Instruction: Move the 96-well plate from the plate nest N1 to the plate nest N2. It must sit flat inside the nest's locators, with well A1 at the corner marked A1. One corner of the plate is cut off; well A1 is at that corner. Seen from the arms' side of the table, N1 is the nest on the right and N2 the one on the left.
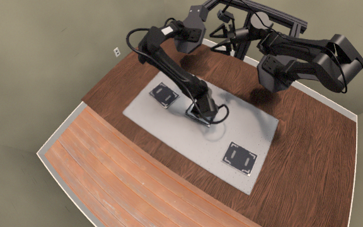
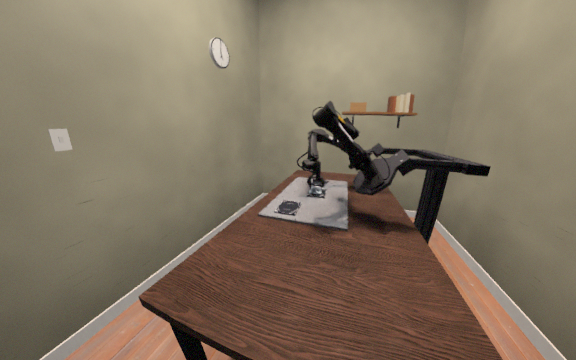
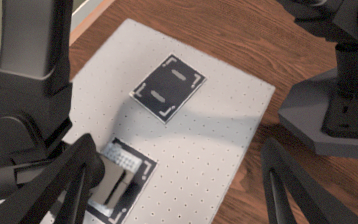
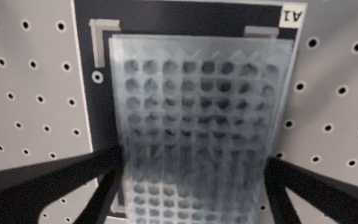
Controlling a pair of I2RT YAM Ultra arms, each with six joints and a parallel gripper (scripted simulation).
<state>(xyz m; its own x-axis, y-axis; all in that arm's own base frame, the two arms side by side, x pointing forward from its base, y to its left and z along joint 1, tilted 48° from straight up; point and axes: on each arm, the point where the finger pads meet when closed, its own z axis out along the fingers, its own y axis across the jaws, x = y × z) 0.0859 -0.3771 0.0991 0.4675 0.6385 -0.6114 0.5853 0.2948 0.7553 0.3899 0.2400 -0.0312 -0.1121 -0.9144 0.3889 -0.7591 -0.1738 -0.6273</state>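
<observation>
My right hand is 30 mm above the black plate nest and 10 mm past it. Round my right hand: clear 96-well plate: 10 mm below; then white corner label: 80 mm to the left, 40 mm ahead, 20 mm below.
</observation>
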